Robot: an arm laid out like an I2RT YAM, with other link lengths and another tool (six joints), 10 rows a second.
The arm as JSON. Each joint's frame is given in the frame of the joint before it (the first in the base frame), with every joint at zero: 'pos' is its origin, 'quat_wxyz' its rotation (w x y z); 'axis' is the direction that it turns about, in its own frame. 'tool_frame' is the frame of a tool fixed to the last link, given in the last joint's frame.
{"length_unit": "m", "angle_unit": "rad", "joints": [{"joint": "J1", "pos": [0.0, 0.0, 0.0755], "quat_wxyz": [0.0, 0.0, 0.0, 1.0], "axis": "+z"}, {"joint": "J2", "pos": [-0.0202, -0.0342, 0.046], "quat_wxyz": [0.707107, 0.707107, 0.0, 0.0], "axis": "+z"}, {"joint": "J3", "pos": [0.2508, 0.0, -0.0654], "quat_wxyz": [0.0, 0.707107, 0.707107, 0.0], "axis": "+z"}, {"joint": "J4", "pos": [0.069, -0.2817, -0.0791], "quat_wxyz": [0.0, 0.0, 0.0, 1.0], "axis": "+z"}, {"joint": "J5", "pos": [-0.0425, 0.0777, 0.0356], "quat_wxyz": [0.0, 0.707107, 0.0, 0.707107], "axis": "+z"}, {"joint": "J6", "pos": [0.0, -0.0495, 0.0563], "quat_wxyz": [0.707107, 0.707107, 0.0, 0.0], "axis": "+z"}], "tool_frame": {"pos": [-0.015, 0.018, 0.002], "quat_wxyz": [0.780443, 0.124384, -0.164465, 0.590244]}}
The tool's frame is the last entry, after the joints.
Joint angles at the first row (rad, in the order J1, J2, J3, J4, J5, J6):
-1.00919, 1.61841, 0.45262, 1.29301, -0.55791, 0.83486
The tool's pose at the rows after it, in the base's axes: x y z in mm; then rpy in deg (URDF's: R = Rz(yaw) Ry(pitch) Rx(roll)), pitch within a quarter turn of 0, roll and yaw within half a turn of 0:
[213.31 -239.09 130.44 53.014 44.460 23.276]
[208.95 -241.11 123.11 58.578 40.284 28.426]
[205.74 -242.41 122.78 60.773 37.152 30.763]
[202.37 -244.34 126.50 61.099 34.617 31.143]
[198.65 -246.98 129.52 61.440 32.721 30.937]
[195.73 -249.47 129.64 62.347 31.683 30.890]
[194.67 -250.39 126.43 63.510 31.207 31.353]
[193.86 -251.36 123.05 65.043 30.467 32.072]
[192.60 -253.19 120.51 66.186 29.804 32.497]
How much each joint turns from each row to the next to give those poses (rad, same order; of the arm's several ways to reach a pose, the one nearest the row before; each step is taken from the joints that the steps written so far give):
-0.02441, 0.06715, -0.00001, 0.07479, -0.05149, 0.12932
-0.01716, 0.04732, 0.00001, 0.04120, -0.03088, 0.10223
-0.01184, 0.01791, 0.00002, 0.03201, -0.02101, 0.07286
-0.01219, 0.00343, -0.00003, 0.03321, -0.00837, 0.05838
-0.01376, -0.00002, 0.00000, 0.01983, -0.00080, 0.04272
-0.01144, 0.00191, 0.00037, 0.00077, 0.00115, 0.02212
-0.00420, 0.01147, 0.00002, -0.00074, -0.00037, 0.00916
-0.00343, 0.01181, 0.00078, -0.00425, -0.00038, 0.01411
-0.00608, 0.01145, 0.00303, -0.00187, -0.00190, 0.01297

